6 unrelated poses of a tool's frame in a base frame.
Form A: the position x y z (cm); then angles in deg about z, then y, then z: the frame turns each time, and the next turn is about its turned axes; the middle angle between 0 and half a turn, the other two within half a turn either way.
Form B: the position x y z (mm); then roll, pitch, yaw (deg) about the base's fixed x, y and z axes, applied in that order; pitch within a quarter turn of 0, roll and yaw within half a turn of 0. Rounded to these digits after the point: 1 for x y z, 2 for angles.
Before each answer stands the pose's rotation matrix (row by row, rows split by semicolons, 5 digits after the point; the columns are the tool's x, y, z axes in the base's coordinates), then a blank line. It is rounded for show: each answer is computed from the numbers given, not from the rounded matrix.
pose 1, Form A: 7.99, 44.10, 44.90, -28.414, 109.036, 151.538
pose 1, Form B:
0.47897 -0.28161 0.83143; 0.28272 -0.84719 -0.44982; 0.83106 0.45051 -0.32616

79.9, 441.0, 449.0, 125.90, -56.21, 30.55
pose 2, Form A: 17.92, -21.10, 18.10, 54.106, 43.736, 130.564
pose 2, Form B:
-0.89089 0.20500 0.40532; 0.06476 -0.82592 0.56005; 0.44957 0.52519 0.72253

179.2, -211.0, 181.0, 36.01, -26.72, 175.84
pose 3, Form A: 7.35, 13.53, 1.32, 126.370, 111.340, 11.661
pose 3, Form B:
0.04859 -0.83220 -0.55234; -0.40682 -0.52153 0.75000; -0.91221 0.18826 -0.36390

73.5, 135.3, 13.2, 152.65, 65.81, -83.19
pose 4, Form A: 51.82, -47.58, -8.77, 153.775, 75.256, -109.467
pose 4, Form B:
0.49272 -0.06798 -0.86753; 0.80830 0.40499 0.42735; 0.32229 -0.91179 0.25450

518.2, -475.8, -87.7, -74.40, -18.80, 58.63
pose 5, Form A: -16.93, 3.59, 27.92, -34.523, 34.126, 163.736
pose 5, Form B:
-0.49601 -0.73507 0.46222; 0.68112 -0.65954 -0.31795; 0.53856 0.15712 0.82781

-169.3, 35.9, 279.2, 10.75, -32.59, 126.06
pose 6, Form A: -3.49, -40.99, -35.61, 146.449, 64.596, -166.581
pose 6, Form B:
0.47602 0.45462 -0.75281; -0.03722 0.86567 0.49924; 0.87864 -0.20963 0.42900

-34.9, -409.9, -356.1, -26.04, -61.48, -4.47
